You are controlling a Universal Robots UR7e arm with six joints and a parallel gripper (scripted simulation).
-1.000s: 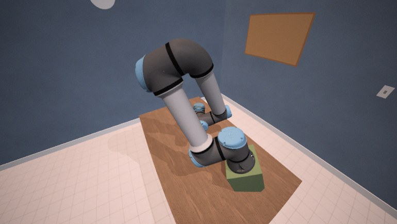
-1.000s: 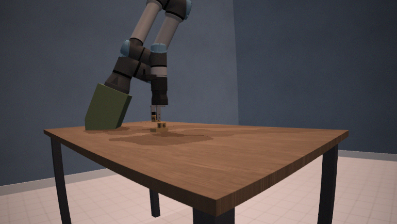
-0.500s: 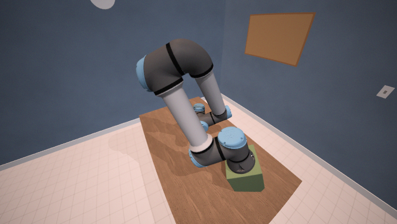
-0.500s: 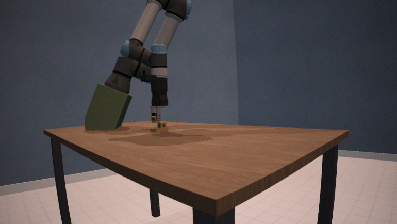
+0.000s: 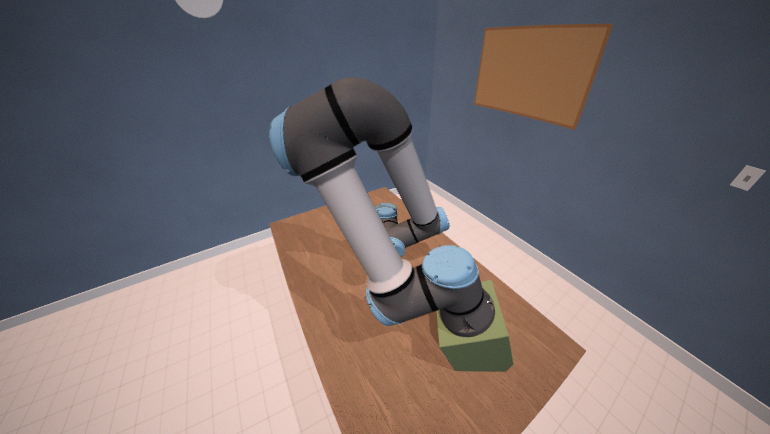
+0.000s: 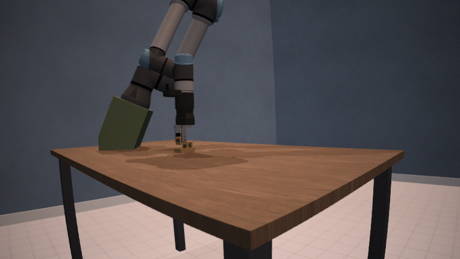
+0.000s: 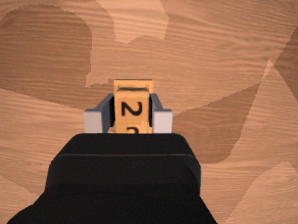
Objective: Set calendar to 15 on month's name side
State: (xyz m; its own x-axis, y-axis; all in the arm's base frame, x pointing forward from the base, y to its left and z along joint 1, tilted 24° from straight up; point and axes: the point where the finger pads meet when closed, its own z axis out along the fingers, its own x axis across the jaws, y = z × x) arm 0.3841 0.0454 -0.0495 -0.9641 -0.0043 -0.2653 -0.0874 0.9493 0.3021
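Right now my hand is 2 cm to the right of the wooden tray and 5 cm above it. From my hand the other things lie so: wooden cube: 1 cm below.
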